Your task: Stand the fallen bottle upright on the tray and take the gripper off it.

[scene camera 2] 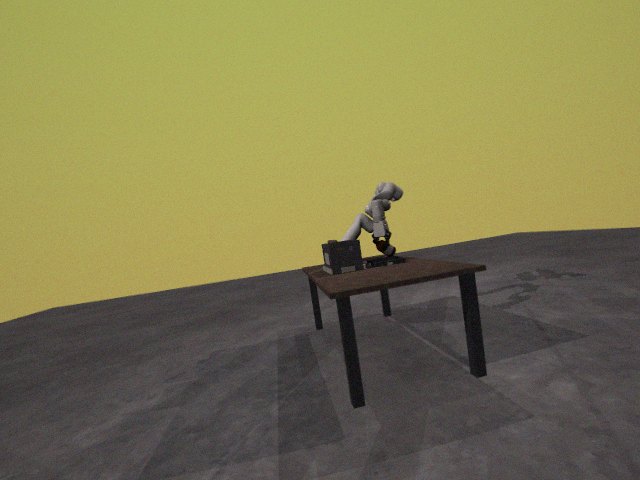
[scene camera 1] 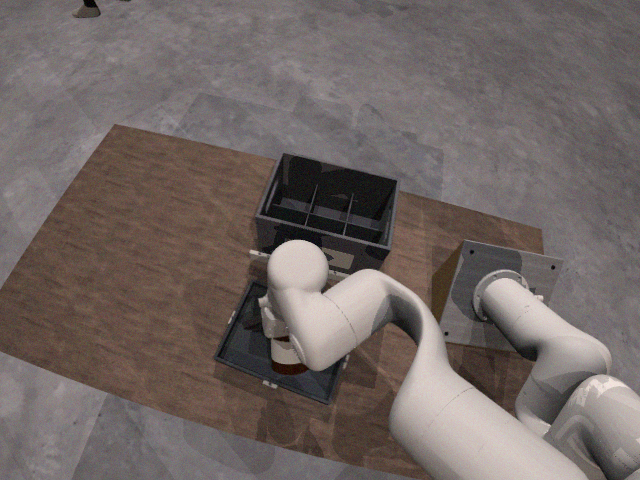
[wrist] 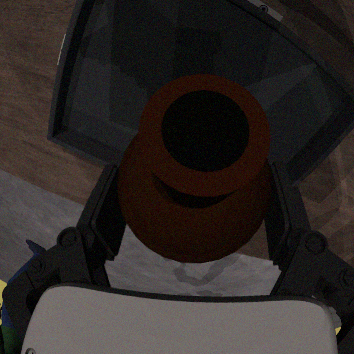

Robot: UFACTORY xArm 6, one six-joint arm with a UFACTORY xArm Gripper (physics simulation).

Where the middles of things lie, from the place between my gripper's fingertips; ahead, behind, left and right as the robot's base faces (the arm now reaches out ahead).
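Labels:
Brown bottle (scene camera 1: 284,361): my hand 1 cm above it, 1 cm to the right of it.

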